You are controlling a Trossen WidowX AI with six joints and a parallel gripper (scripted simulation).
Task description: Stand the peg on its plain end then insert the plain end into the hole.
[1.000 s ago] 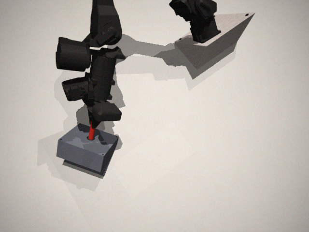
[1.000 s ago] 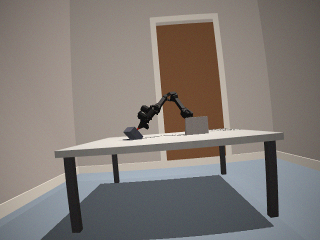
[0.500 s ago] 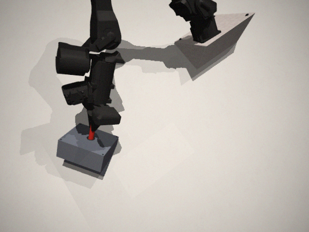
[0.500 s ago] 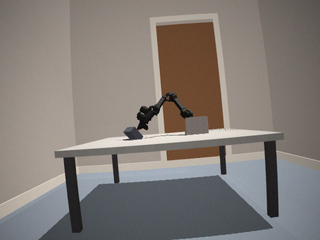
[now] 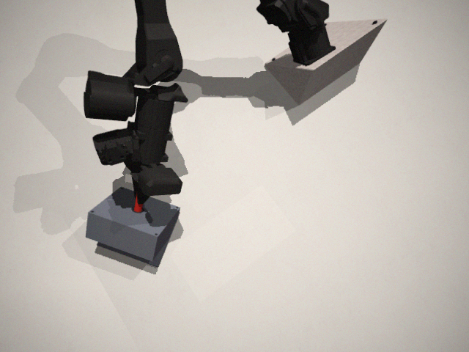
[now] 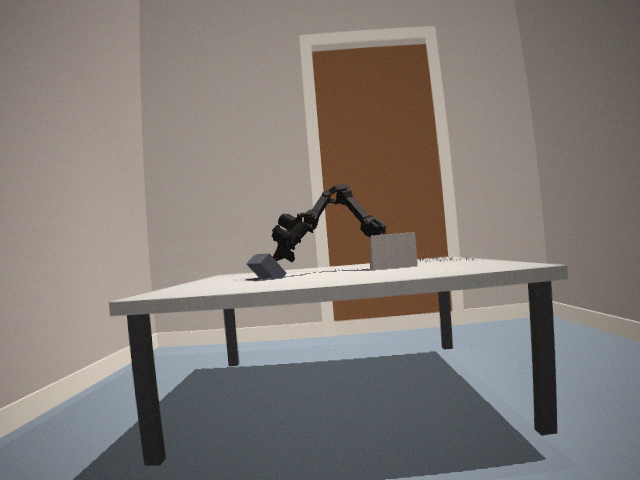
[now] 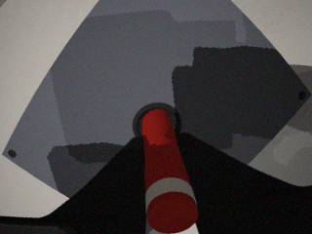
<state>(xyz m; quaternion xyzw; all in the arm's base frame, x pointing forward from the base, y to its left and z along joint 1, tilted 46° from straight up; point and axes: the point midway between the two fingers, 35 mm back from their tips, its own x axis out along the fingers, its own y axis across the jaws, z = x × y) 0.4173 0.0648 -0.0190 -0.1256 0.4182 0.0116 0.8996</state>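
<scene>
Now: the peg 1 cm behind my gripper tip, 1 cm to the right of it and 1 cm above it. Round my gripper tip: panel 3 cm ahead, 2 cm to the left, 3 cm below.
</scene>
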